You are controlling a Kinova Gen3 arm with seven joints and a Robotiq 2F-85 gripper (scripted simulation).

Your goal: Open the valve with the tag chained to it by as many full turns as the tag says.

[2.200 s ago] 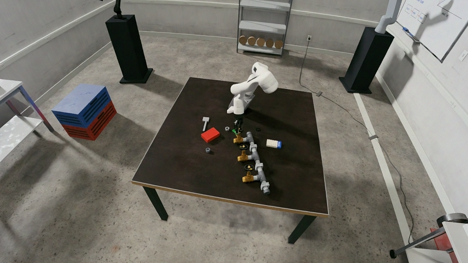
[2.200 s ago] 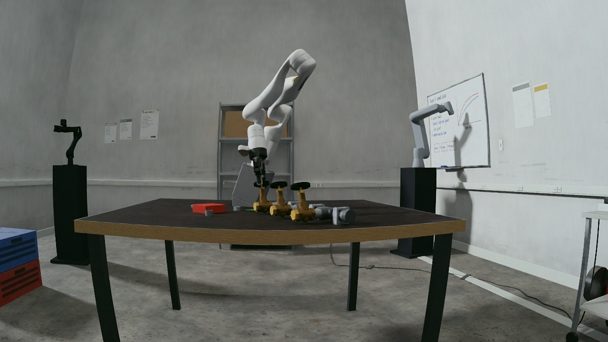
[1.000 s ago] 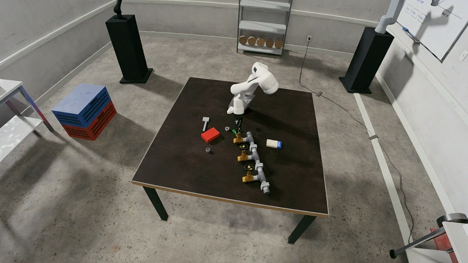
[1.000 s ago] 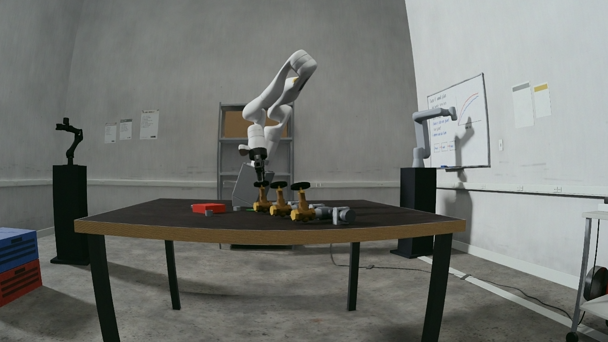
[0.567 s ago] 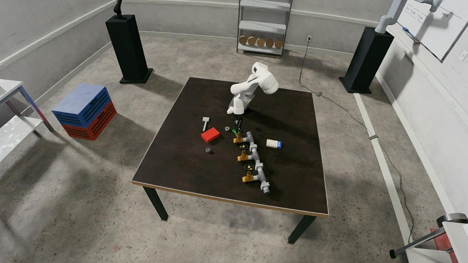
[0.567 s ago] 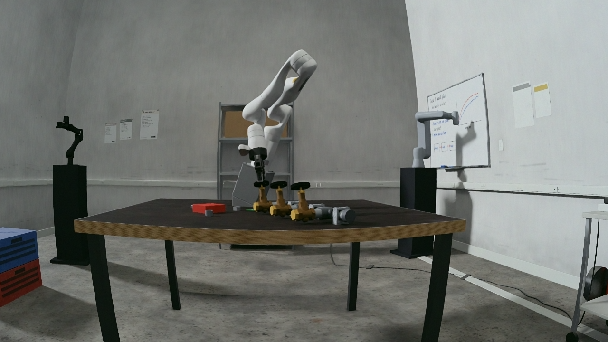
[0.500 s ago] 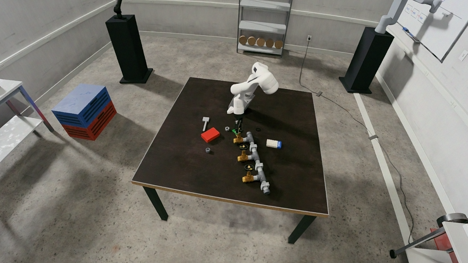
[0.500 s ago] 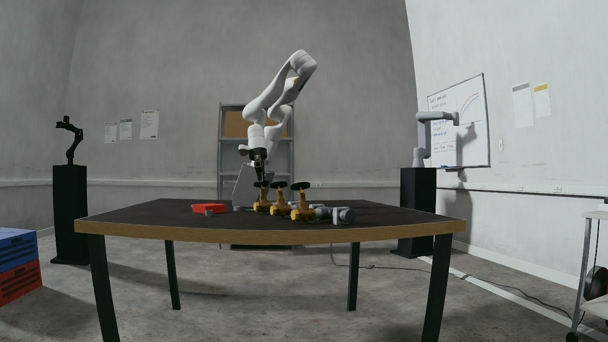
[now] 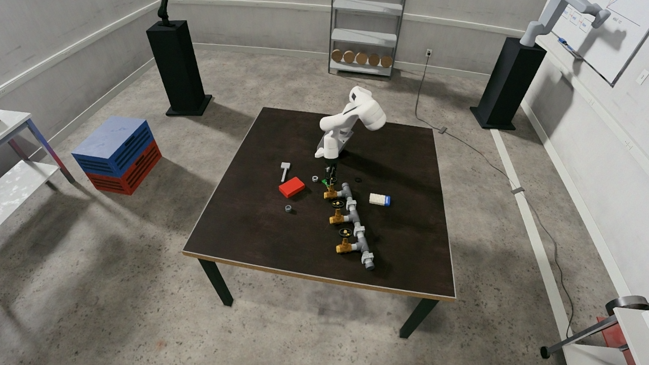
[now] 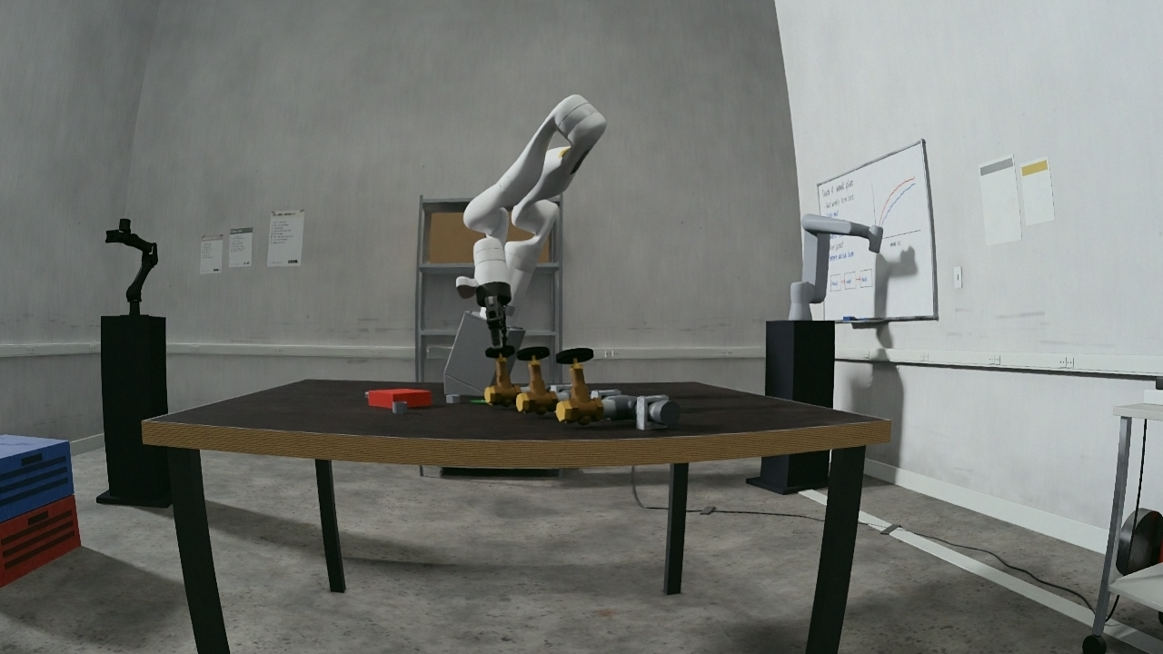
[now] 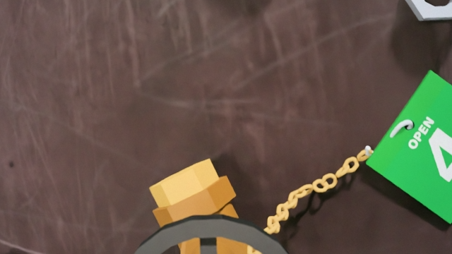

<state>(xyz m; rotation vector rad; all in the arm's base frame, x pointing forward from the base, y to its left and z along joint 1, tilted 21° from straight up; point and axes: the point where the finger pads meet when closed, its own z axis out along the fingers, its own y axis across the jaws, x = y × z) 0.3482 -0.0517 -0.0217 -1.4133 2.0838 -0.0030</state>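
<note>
Right now the green tag is 11 cm below my hand, 9 cm behind it and 2 cm to the right of it. Also, from my hand: white-and-blue box (27 cm to the left, 11 cm below, 4 cm ahead); then red block (22 cm to the right, 10 cm below, 3 cm behind); then small grey ring (22 cm to the right, 12 cm ahead, 11 cm below).
</note>
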